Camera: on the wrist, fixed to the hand. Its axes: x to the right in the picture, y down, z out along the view.
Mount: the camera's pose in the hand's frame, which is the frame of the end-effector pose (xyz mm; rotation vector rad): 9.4 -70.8 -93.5 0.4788 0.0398 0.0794
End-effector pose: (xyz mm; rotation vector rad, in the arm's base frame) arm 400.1 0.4 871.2 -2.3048 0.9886 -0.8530
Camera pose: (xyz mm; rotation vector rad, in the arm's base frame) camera 371.9 19.7 983.8 -1.8383 0.7823 -0.9826
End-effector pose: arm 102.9 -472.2 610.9 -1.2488 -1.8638 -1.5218
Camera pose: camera 19.5 -555.1 608.4 -1.0411 -1.9695 -0.9680
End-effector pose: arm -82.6 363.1 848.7 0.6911 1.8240 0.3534
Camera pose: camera -192.0 321.7 835.9 1.0928 1.9406 -0.0259
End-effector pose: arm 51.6 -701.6 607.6 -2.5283 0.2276 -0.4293
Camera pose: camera 32.7 -692.0 723.3 -2.0372 0.2104 -0.4428
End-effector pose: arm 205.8 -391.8 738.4 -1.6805 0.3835 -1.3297
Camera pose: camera 106.1 -405.2 799.4 -1.2295 0.1356 -1.2763
